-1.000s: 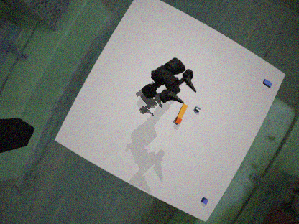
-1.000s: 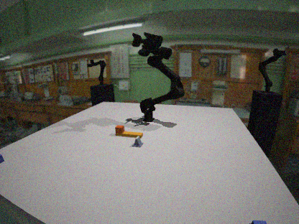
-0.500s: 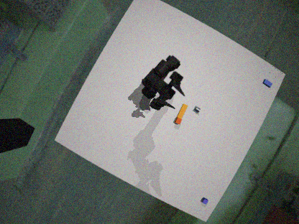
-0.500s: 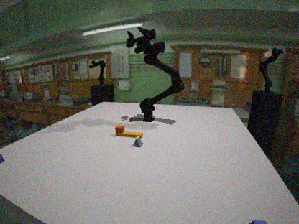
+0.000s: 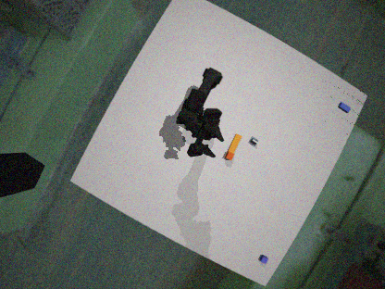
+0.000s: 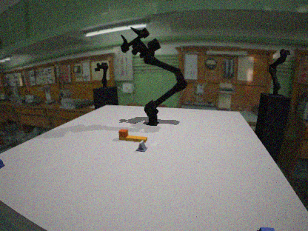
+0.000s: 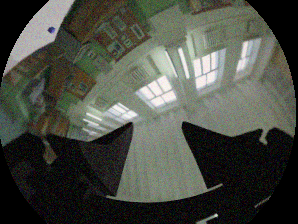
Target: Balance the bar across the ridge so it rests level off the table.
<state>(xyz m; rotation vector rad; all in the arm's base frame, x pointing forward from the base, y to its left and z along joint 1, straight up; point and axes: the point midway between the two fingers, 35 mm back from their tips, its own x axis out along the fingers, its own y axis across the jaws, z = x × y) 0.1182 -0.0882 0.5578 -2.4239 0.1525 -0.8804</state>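
Now: the bar 12 cm ahead of my gripper tip, 4 cm to the left of it and 56 cm below it.
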